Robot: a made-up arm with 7 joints.
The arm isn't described. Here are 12 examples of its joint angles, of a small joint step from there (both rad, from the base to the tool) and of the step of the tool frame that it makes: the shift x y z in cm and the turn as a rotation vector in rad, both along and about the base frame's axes.
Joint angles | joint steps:
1: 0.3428 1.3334 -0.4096 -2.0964 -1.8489 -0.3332 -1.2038 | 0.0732 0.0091 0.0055 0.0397 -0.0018 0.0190 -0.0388
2: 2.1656 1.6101 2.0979 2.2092 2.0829 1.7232 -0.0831 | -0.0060 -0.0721 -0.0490 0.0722 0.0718 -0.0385 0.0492
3: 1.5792 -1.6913 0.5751 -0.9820 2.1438 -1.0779 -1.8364 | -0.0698 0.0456 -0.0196 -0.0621 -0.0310 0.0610 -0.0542
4: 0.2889 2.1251 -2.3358 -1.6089 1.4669 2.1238 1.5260 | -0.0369 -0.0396 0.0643 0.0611 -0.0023 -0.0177 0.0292
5: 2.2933 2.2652 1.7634 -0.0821 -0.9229 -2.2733 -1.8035 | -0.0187 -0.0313 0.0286 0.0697 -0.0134 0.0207 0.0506
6: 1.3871 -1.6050 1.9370 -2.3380 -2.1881 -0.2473 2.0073 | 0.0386 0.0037 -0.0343 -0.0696 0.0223 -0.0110 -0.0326
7: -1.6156 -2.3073 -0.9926 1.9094 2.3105 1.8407 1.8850 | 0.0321 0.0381 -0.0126 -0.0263 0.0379 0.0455 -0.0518
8: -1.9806 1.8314 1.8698 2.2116 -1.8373 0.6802 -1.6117 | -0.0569 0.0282 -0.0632 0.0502 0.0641 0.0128 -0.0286
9: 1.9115 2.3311 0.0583 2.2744 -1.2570 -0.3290 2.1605 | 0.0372 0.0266 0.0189 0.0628 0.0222 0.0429 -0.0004
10: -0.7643 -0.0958 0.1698 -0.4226 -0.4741 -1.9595 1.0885 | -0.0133 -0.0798 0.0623 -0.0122 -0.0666 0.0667 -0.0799
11: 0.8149 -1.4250 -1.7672 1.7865 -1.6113 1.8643 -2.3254 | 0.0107 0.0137 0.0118 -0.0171 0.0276 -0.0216 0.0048
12: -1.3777 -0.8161 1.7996 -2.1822 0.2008 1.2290 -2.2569 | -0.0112 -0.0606 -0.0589 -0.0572 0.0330 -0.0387 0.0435
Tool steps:
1: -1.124 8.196 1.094 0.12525 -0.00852 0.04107
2: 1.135 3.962 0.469 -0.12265 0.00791 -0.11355
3: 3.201 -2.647 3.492 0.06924 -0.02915 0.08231
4: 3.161 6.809 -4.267 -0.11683 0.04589 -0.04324
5: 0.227 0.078 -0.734 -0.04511 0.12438 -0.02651
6: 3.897 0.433 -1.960 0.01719 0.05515 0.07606
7: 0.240 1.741 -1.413 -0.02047 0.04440 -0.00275
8: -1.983 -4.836 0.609 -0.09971 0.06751 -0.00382
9: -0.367 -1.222 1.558 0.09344 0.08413 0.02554
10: 4.364 1.251 -3.907 0.08089 0.00182 0.13544
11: 1.045 -1.173 -0.336 -0.01749 -0.03226 0.00314
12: -2.346 1.008 -0.191 -0.08906 -0.01391 0.06125
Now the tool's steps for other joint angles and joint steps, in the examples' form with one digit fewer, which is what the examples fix.
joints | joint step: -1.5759 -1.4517 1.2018 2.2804 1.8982 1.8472 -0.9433 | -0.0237 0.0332 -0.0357 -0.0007 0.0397 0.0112 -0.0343
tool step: -0.44 0.00 -0.85 -0.0071 0.0202 -0.0280
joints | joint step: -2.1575 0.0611 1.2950 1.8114 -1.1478 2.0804 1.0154 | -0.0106 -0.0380 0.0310 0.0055 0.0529 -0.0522 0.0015
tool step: 4.53 1.74 -1.94 0.0538 -0.0415 0.0399
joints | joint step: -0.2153 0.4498 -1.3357 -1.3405 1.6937 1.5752 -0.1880 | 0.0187 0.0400 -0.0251 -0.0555 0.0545 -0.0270 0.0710
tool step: 2.35 1.20 -2.81 0.0169 -0.0008 -0.0859
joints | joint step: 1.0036 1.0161 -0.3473 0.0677 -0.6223 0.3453 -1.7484 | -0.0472 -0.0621 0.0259 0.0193 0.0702 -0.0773 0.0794
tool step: 3.61 -1.18 -3.19 -0.0885 -0.1723 -0.0614
